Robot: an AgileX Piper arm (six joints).
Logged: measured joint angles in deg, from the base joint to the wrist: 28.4, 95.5, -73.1, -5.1, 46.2, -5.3; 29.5, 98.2, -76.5, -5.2, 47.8, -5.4; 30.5, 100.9, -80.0, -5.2, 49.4, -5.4; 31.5, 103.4, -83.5, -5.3, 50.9, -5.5; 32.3, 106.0, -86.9, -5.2, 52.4, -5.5; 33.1, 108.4, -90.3, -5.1, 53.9, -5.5; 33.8, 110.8, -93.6, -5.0, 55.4, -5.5; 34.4, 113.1, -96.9, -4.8, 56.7, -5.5; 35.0, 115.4, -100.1, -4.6, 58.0, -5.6
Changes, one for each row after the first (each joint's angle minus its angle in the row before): 1.1, 2.7, -3.4, -0.1, 1.6, -0.1; 1.0, 2.7, -3.5, 0.0, 1.6, 0.0; 1.0, 2.5, -3.5, -0.1, 1.5, -0.1; 0.8, 2.6, -3.4, 0.1, 1.5, 0.0; 0.8, 2.4, -3.4, 0.1, 1.5, 0.0; 0.7, 2.4, -3.3, 0.1, 1.5, 0.0; 0.6, 2.3, -3.3, 0.2, 1.3, 0.0; 0.6, 2.3, -3.2, 0.2, 1.3, -0.1
